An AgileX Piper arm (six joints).
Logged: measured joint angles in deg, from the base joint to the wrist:
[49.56 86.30 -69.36 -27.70 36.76 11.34]
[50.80 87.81 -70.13 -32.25 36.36 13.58]
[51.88 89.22 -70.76 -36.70 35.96 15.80]
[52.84 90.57 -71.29 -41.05 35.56 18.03]
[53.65 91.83 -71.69 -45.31 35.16 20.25]
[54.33 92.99 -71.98 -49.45 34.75 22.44]
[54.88 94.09 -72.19 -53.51 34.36 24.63]
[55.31 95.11 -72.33 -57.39 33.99 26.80]
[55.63 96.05 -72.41 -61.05 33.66 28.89]
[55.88 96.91 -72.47 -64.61 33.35 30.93]
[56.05 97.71 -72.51 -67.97 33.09 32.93]
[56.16 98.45 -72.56 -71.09 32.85 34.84]
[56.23 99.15 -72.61 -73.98 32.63 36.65]
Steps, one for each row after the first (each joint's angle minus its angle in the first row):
[1.24 1.51 -0.77 -4.55 -0.40 2.24]
[2.32 2.92 -1.40 -9.00 -0.80 4.46]
[3.28 4.27 -1.93 -13.35 -1.20 6.69]
[4.09 5.53 -2.33 -17.61 -1.60 8.91]
[4.77 6.69 -2.62 -21.75 -2.01 11.10]
[5.32 7.79 -2.83 -25.81 -2.40 13.29]
[5.75 8.81 -2.97 -29.69 -2.77 15.46]
[6.07 9.75 -3.05 -33.35 -3.10 17.55]
[6.32 10.61 -3.11 -36.91 -3.41 19.59]
[6.49 11.41 -3.15 -40.27 -3.67 21.59]
[6.60 12.15 -3.20 -43.39 -3.91 23.50]
[6.67 12.85 -3.25 -46.28 -4.13 25.31]

